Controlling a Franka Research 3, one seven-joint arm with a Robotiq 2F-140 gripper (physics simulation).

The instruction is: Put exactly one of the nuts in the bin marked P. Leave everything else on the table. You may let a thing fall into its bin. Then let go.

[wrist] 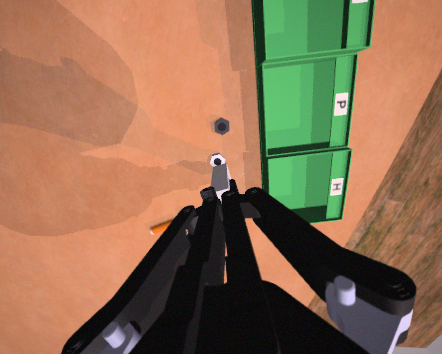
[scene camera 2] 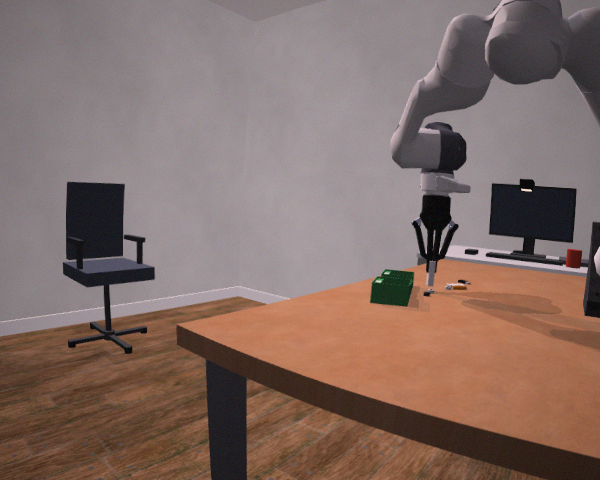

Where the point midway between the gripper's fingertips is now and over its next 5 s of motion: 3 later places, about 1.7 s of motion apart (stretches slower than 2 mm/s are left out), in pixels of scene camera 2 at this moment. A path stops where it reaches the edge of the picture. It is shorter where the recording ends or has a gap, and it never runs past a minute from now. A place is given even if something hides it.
My gripper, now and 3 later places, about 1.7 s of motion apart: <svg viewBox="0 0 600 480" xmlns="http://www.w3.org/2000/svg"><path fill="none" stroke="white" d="M429 285L429 284L435 203L401 248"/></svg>
